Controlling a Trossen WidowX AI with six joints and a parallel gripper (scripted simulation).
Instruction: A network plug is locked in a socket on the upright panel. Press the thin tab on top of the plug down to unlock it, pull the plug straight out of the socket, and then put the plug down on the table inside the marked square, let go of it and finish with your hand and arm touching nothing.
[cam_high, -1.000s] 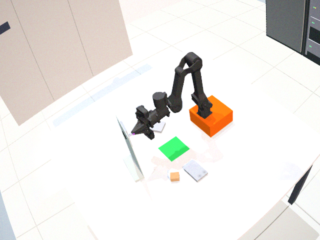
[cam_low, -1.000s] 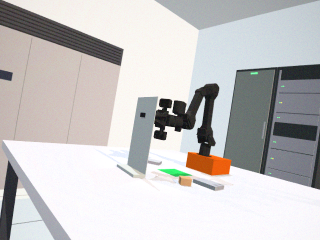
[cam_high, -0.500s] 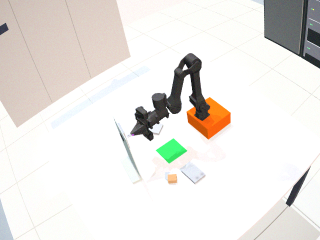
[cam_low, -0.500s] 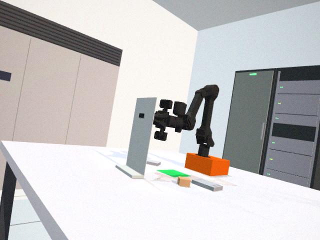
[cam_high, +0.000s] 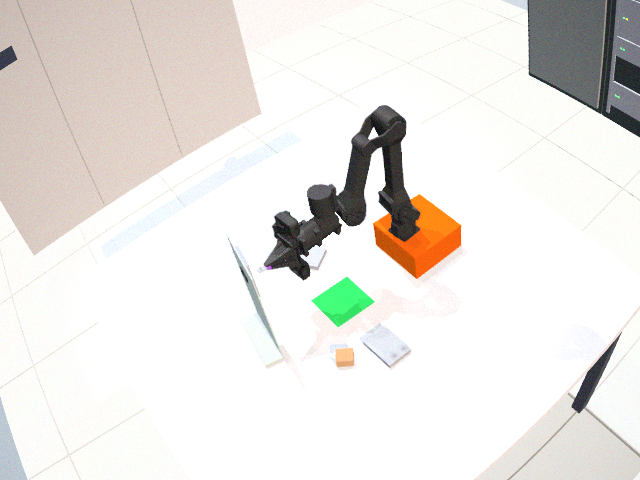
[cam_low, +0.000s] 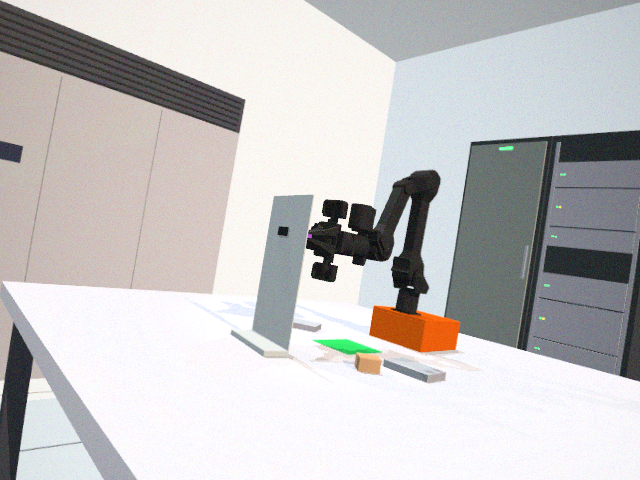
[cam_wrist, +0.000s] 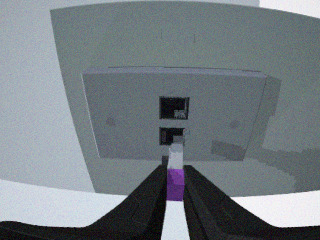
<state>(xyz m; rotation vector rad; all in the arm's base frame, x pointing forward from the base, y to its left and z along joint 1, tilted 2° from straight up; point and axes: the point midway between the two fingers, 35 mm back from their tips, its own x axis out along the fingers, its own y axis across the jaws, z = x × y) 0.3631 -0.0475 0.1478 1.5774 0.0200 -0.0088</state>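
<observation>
The green square lies 160 mm behind my gripper tip, 40 mm to the left of it and 240 mm below it. Round my gripper tip: purple network plug (right at my gripper tip); then grey upright panel (50 mm ahead, 20 mm to the right, 100 mm below); then tan cube (40 mm behind, 190 mm to the left, 230 mm below).
</observation>
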